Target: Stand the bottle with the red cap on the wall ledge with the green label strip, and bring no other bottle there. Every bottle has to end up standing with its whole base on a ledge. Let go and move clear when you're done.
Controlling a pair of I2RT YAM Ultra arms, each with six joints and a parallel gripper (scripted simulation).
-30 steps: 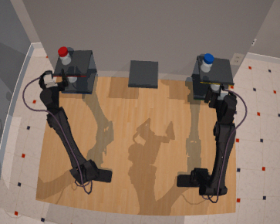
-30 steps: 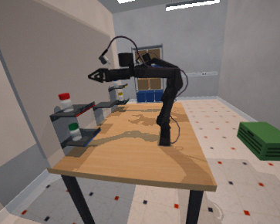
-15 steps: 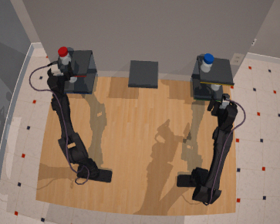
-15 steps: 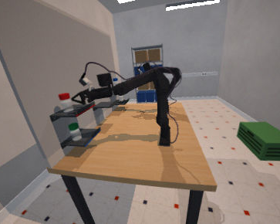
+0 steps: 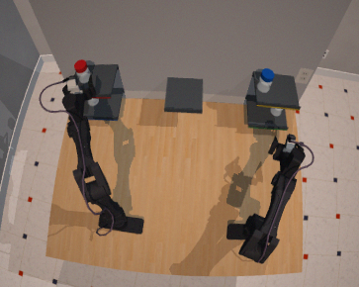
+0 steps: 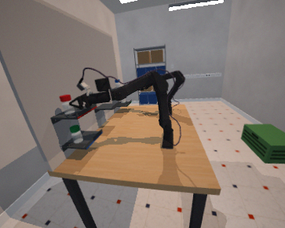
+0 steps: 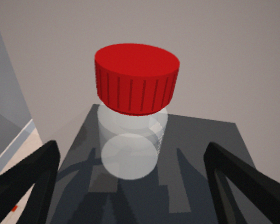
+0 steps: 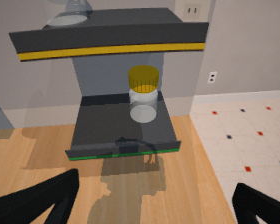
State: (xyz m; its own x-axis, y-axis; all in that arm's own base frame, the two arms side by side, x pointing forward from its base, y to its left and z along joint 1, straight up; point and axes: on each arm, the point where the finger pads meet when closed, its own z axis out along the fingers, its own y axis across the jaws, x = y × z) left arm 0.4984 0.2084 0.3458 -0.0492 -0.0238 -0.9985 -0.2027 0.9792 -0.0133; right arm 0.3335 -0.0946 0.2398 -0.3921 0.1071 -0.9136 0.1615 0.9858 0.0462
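Right now my left hand is 5 cm short of the red-capped bottle, 2 cm above it and 1 cm to the right of it. The rest, counted from my left hand: yellow-capped bottle 87 cm to the right, 21 cm below, 6 cm ahead; blue-capped bottle 76 cm to the right, 6 cm ahead, 2 cm below; green-capped bottle 21 cm below, 5 cm ahead, 1 cm to the left.
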